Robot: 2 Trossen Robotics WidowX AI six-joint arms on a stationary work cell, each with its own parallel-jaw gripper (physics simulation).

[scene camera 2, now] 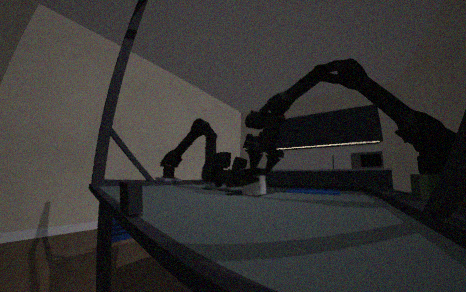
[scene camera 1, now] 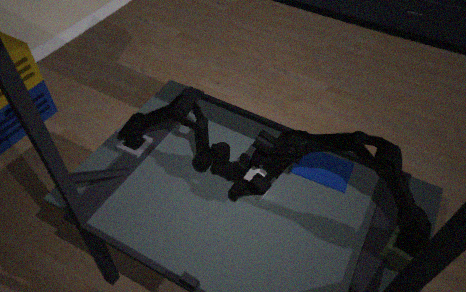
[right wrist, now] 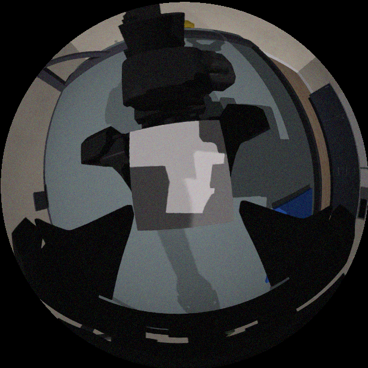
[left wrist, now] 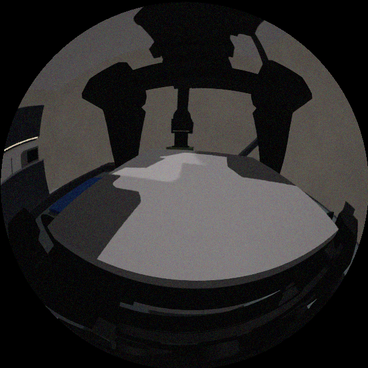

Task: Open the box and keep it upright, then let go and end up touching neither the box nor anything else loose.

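Pixels of known places: left gripper, fingertip midpoint: (scene camera 2: 263,179); right gripper, fingertip midpoint: (scene camera 2: 259,173); left arm's base, origin of the base link: (scene camera 2: 168,177) (scene camera 1: 134,142); right arm's base, origin of the base link: (scene camera 1: 408,244).
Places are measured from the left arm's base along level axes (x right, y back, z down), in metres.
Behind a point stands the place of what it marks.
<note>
The small white box (scene camera 1: 255,174) (scene camera 2: 256,185) (left wrist: 215,225) (right wrist: 150,147) stands upright on the table with its flat lid down. My left gripper (right wrist: 180,167) is shut on the box, with one finger along each side, low down. My right gripper (scene camera 2: 262,169) @(x -0.035, y -0.531, z -0.047 m) (left wrist: 197,187) (right wrist: 187,209) is open and empty, pointing down just above the box, its two fingertips apart. In the left wrist view its fingers hang toward the far side edges of the lid; whether they touch it cannot be told. The right arm hides part of the box in scene camera 1.
A blue flat pad (scene camera 1: 325,172) @(x -0.237, y -0.707, z 0.026 m) (scene camera 2: 315,192) @(x -0.183, y -0.706, z 0.027 m) (left wrist: 75,194) (right wrist: 300,204) lies on the table (scene camera 1: 200,220) @(x 0.162, y -0.388, z 0.033 m) (scene camera 2: 300,220) @(x 0.190, y -0.713, z 0.034 m), to the right of the box in scene camera 1. Dark frame posts (scene camera 1: 65,180) @(x 0.343, y -0.056, z -0.205 m) (scene camera 2: 112,95) @(x 0.347, y -0.056, z -0.334 m) rise at the table's edge. Both forearms are close together above the box.
</note>
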